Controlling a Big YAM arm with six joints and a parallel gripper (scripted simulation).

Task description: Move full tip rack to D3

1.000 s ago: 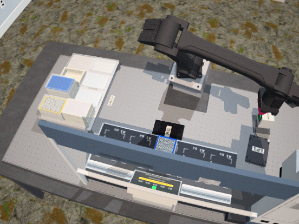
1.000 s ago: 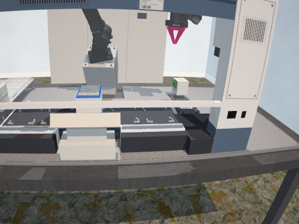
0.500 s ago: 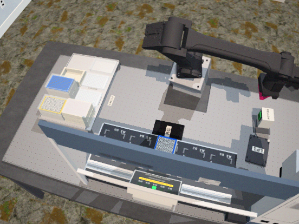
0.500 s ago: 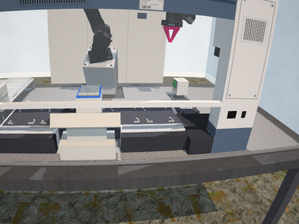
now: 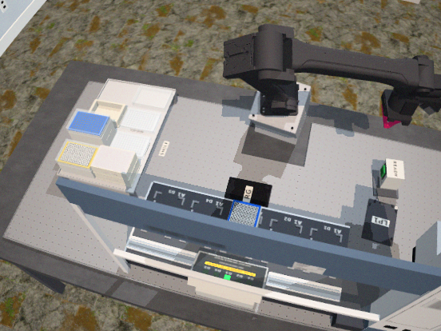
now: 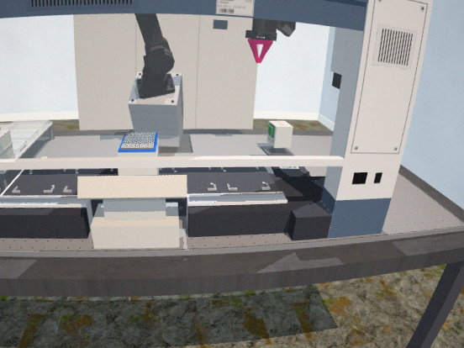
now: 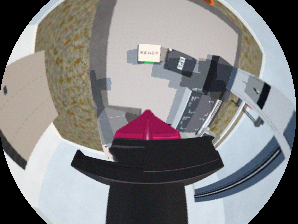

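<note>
Now: the ready key box 240 mm below my hand, 70 mm to the left of it and 10 mm ahead of it. From my hand the other things lie so: blue-framed tip rack 410 mm to the right, 220 mm ahead, 190 mm below; clear flat piece 790 mm to the right, 240 mm below, 80 mm behind; blue gantry beam 420 mm ahead, 400 mm to the right, 210 mm above.
</note>
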